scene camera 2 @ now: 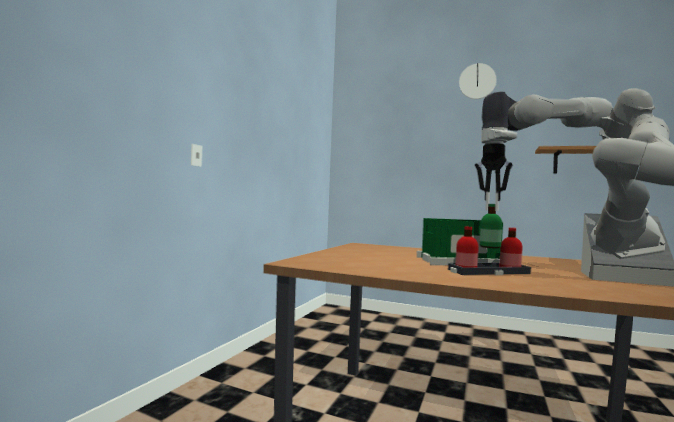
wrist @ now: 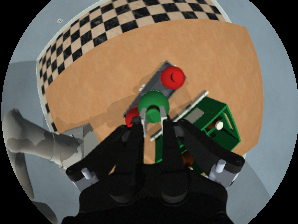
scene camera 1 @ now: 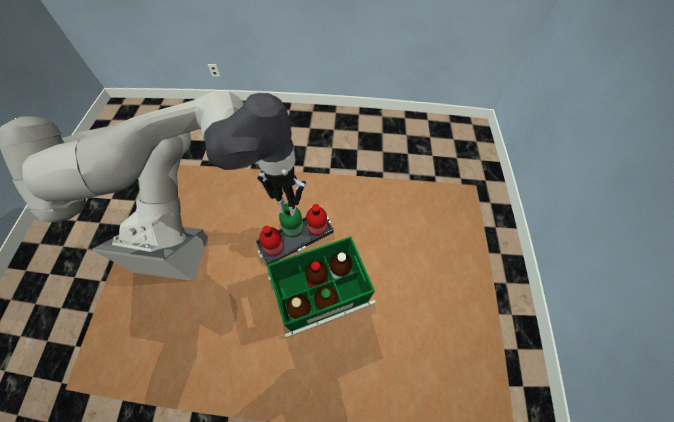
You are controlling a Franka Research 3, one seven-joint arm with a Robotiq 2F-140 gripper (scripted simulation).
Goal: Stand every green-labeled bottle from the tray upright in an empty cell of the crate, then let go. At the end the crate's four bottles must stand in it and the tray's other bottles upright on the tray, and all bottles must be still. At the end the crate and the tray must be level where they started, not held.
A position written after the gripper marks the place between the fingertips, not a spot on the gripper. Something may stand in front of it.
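Gripper (scene camera 2: 492,210) (scene camera 1: 288,210) (wrist: 153,113). Crate (scene camera 1: 356,286) (scene camera 2: 442,242) (wrist: 207,110). Green-labeled bottle (scene camera 2: 491,224) (wrist: 152,99). Dark tray (scene camera 1: 291,245).
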